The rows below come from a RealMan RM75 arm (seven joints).
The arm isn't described. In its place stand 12 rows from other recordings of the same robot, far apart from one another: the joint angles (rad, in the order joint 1, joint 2, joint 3, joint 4, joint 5, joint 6, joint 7), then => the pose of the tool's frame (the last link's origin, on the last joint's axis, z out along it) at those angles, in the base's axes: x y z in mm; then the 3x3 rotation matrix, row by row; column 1 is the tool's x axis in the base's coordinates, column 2 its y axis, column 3 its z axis.
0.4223 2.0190 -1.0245 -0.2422 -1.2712 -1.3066 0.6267 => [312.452, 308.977, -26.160], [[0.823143, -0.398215, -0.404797], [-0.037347, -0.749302, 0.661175], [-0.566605, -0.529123, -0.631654]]
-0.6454 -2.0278 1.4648 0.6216 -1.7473 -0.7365 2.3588 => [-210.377, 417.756, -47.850], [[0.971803, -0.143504, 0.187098], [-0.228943, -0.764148, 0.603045], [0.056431, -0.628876, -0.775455]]
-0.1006 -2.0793 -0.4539 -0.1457 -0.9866 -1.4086 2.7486 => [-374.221, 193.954, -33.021], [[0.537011, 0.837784, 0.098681], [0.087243, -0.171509, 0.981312], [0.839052, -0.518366, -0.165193]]
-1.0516 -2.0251 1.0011 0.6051 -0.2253 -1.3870 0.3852 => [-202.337, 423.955, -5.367], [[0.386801, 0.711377, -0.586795], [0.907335, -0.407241, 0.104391], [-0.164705, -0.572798, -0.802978]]
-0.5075 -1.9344 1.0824 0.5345 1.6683 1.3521 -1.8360 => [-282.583, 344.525, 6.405], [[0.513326, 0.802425, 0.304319], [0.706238, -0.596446, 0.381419], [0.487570, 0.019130, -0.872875]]
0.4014 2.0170 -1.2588 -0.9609 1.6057 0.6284 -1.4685 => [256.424, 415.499, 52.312], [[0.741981, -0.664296, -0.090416], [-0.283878, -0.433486, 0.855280], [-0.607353, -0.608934, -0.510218]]
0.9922 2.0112 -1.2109 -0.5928 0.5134 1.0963 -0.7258 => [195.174, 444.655, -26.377], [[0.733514, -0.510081, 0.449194], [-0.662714, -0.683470, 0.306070], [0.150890, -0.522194, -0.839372]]
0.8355 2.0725 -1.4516 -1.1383 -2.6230 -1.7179 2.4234 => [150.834, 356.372, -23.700], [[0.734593, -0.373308, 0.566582], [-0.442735, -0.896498, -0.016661], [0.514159, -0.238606, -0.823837]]
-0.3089 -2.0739 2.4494 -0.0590 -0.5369 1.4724 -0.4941 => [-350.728, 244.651, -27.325], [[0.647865, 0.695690, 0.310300], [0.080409, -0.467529, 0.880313], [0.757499, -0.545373, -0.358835]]
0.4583 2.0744 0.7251 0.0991 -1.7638 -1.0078 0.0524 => [386.336, 328.510, 15.903], [[0.667175, -0.706621, 0.235719], [-0.091409, 0.236389, 0.967349], [-0.739271, -0.666938, 0.093121]]
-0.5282 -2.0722 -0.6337 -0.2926 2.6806 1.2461 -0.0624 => [-222.262, 317.176, -86.739], [[0.757190, 0.270957, 0.594345], [-0.275637, -0.692380, 0.666809], [0.592189, -0.668725, -0.449577]]
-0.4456 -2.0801 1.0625 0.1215 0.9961 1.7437 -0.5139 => [-252.361, 280.589, -18.155], [[0.505515, 0.408802, 0.759826], [-0.235815, -0.781644, 0.577429], [0.829967, -0.471077, -0.298731]]
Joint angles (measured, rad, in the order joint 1, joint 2, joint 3, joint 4, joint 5, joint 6, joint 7), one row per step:
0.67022, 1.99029, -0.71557, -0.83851, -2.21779, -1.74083, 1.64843
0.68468, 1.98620, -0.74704, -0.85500, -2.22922, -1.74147, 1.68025
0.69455, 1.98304, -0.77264, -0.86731, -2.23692, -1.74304, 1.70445
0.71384, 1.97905, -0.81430, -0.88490, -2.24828, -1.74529, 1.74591
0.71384, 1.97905, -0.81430, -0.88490, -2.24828, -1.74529, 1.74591
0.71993, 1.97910, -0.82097, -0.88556, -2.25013, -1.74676, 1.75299
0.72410, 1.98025, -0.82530, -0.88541, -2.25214, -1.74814, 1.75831
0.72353, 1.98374, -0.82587, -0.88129, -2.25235, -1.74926, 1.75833
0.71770, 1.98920, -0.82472, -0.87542, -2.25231, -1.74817, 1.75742
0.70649, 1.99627, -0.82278, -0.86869, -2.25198, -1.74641, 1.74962
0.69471, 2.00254, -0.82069, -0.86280, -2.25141, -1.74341, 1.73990
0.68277, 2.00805, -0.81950, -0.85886, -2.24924, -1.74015, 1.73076
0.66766, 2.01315, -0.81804, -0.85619, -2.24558, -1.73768, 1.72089
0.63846, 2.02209, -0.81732, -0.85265, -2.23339, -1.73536, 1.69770
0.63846, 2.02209, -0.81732, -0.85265, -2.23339, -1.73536, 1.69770
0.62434, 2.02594, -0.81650, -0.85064, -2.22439, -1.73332, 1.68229
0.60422, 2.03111, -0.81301, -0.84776, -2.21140, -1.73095, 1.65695
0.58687, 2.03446, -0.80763, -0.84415, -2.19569, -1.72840, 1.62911
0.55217, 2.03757, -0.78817, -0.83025, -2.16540, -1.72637, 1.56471
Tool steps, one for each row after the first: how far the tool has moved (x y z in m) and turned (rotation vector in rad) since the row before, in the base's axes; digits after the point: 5 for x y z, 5 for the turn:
-0.00571, 0.00316, -0.00008, -0.01930, -0.03368, 0.00379
-0.00418, 0.00188, -0.00028, -0.01558, -0.02575, 0.00270
-0.00807, 0.00332, -0.00128, -0.02540, -0.03976, 0.00418
0.00000, 0.00000, 0.00000, 0.00000, 0.00000, 0.00000
-0.00228, 0.00071, -0.00082, -0.00685, -0.00503, 0.00193
-0.00156, 0.00022, -0.00108, -0.00620, -0.00292, 0.00022
0.00013, -0.00111, -0.00208, -0.00660, 0.00358, -0.00305
0.00201, -0.00221, -0.00289, -0.00558, 0.00640, -0.00947
0.00375, -0.00352, -0.00354, -0.00508, 0.00807, -0.00894
0.00393, -0.00333, -0.00307, -0.00227, 0.00716, -0.00725
0.00361, -0.00310, -0.00256, -0.00038, 0.00691, -0.00607
0.00438, -0.00371, -0.00214, 0.00085, 0.00787, -0.00743
0.00740, -0.00729, -0.00365, 0.00228, 0.01790, -0.00715
0.00000, 0.00000, 0.00000, 0.00000, 0.00000, 0.00000
0.00325, -0.00326, -0.00147, 0.00450, 0.01090, 0.00056
0.00464, -0.00459, -0.00164, 0.00907, 0.01635, 0.00305
0.00377, -0.00355, -0.00068, 0.01351, 0.01791, 0.00716
0.00901, -0.00744, 0.00021, 0.03284, 0.03728, 0.01449

